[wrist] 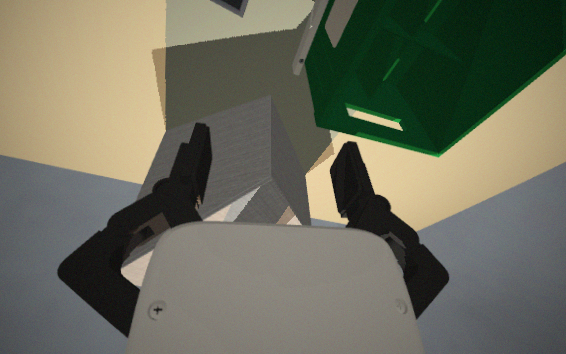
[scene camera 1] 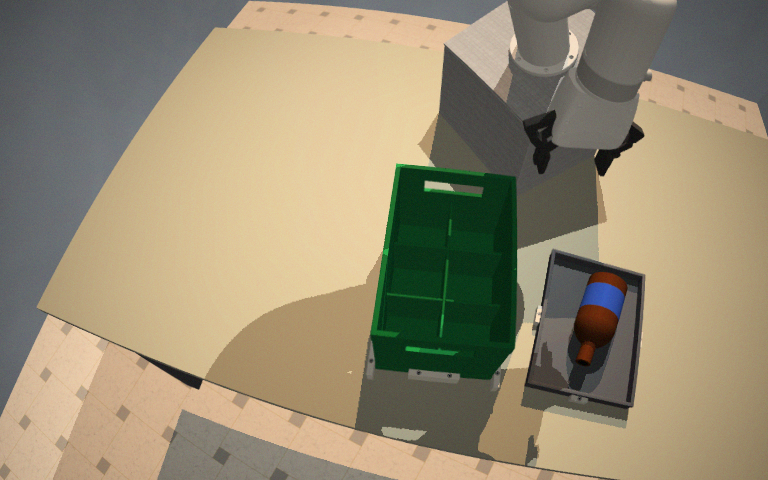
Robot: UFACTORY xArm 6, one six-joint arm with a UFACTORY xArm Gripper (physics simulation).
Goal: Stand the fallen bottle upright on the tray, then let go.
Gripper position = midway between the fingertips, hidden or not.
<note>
In view: the gripper (scene camera 1: pixel 569 167) and a brown bottle (scene camera 1: pixel 595 325).
The gripper is seen too in the wrist view (wrist: pixel 276 148). The wrist view misses the brown bottle: it is out of frame.
</note>
